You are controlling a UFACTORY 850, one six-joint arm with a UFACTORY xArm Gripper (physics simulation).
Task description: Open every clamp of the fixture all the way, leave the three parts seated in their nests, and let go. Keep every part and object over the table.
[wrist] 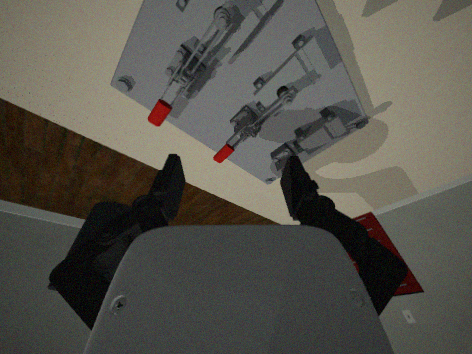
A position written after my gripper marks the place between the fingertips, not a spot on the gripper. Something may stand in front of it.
In view: my gripper (233, 168), a grey fixture plate (205, 113) and a clamp (244, 118).
